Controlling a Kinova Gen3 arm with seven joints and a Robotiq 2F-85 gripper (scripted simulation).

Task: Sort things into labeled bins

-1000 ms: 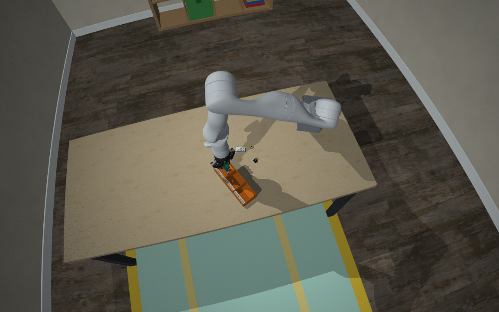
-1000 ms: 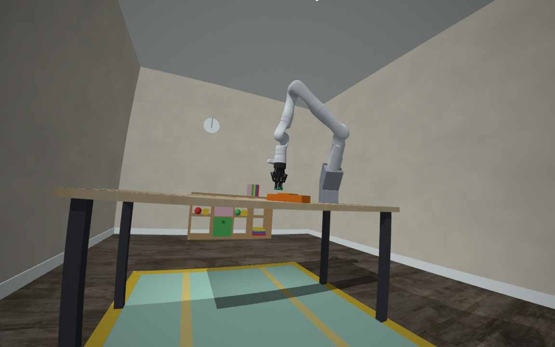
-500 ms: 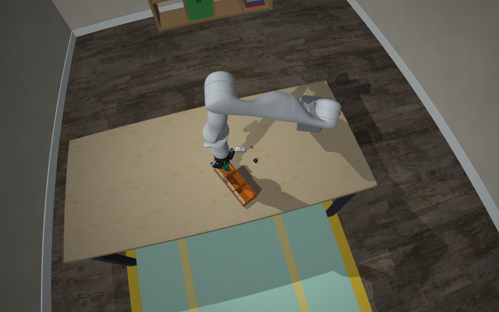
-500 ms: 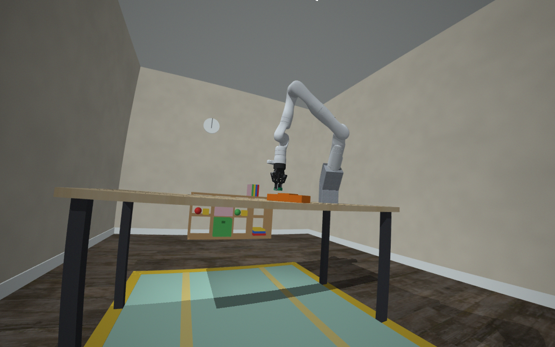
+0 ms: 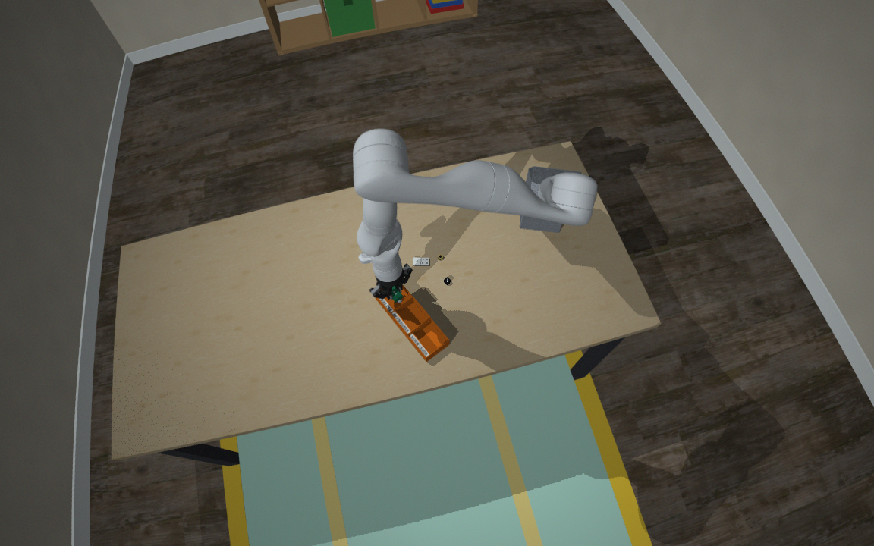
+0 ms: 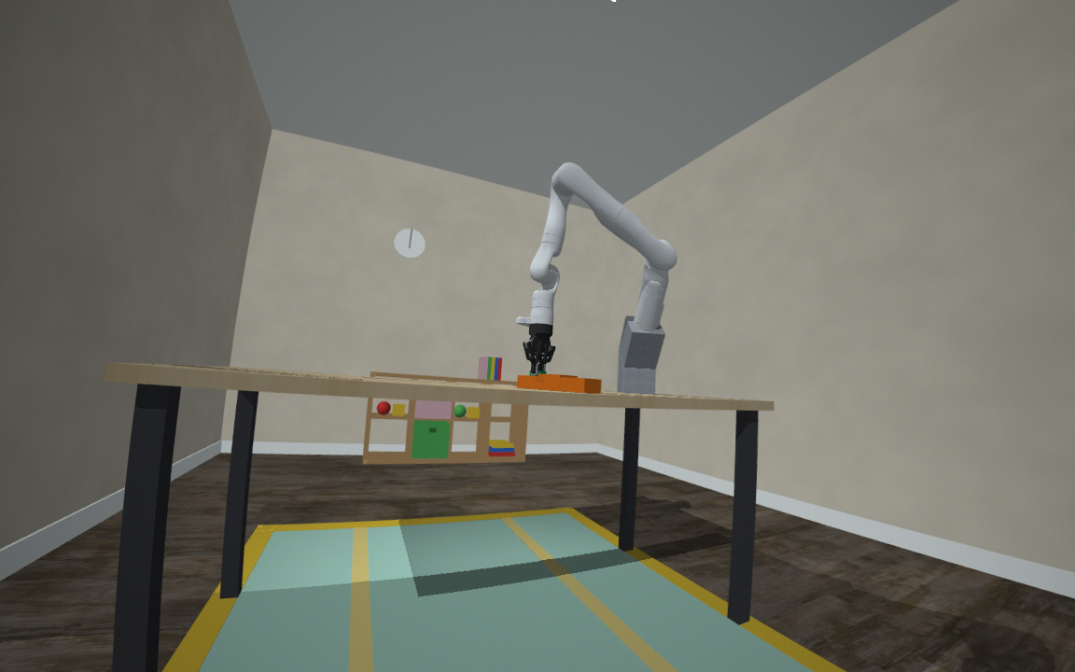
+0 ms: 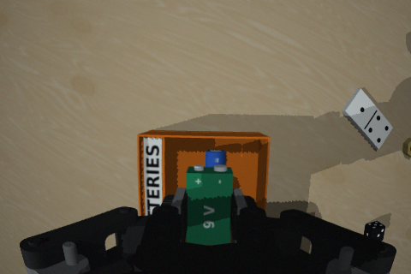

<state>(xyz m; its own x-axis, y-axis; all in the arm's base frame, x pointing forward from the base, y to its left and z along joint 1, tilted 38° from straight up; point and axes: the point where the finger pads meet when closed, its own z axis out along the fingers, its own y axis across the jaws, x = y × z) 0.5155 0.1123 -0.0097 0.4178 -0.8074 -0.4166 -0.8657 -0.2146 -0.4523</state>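
My hand is 1 cm to the left of the green 9V battery and 1 cm above it. The rest, counted from my hand: blue cylinder (5 cm below, 1 cm to the right); white domino (11 cm to the right, 10 cm behind, 6 cm below); orange bins (8 cm to the left, 4 cm below, 3 cm behind).
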